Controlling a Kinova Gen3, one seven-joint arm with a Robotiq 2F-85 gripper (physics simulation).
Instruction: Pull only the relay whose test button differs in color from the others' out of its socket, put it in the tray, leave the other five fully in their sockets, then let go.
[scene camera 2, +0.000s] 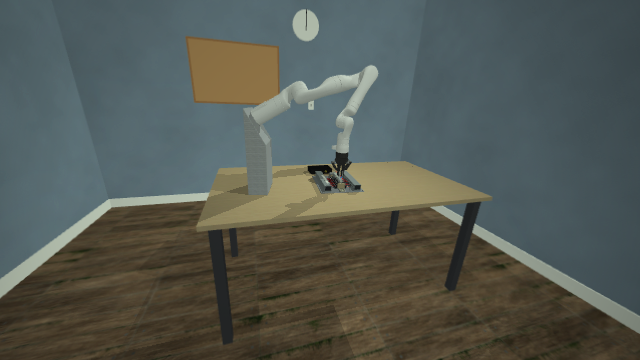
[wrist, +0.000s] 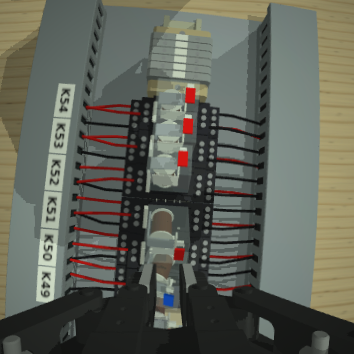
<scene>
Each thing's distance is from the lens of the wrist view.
gripper (wrist: 167, 279): 0.17 m
relay (wrist: 166, 239): 0.17 m
</scene>
